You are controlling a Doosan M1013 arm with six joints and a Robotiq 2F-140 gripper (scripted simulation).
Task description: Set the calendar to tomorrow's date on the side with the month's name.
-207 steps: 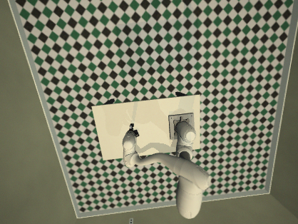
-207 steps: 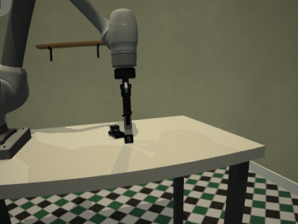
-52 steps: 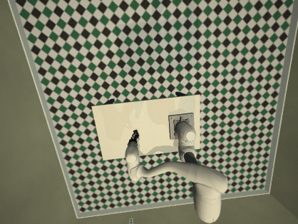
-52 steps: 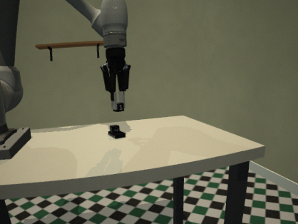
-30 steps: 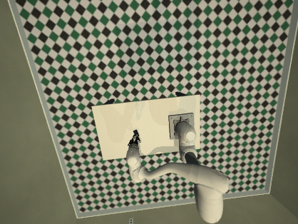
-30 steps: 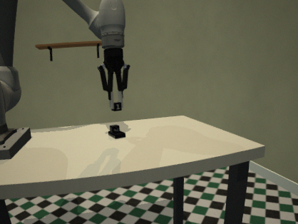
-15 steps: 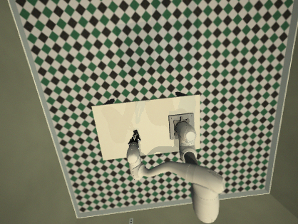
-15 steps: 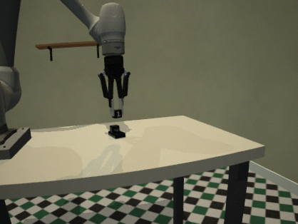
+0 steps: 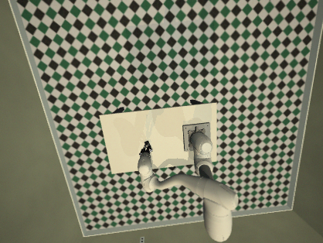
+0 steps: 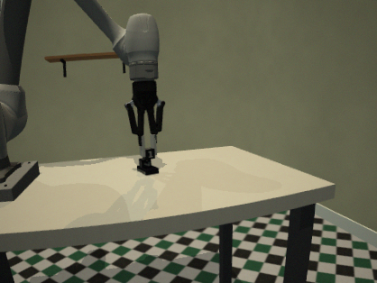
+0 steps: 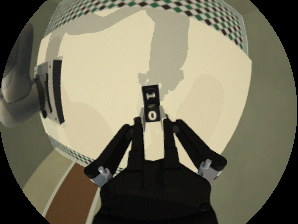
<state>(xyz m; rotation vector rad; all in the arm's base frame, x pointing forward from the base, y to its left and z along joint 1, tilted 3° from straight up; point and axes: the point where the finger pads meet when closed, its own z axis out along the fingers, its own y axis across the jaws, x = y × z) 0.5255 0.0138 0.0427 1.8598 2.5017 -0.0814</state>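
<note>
My hand is 30 mm above the black calendar cube. The rest, counted from my hand: calendar tray: 10 mm behind, 20 mm to the left, 80 mm below.
</note>
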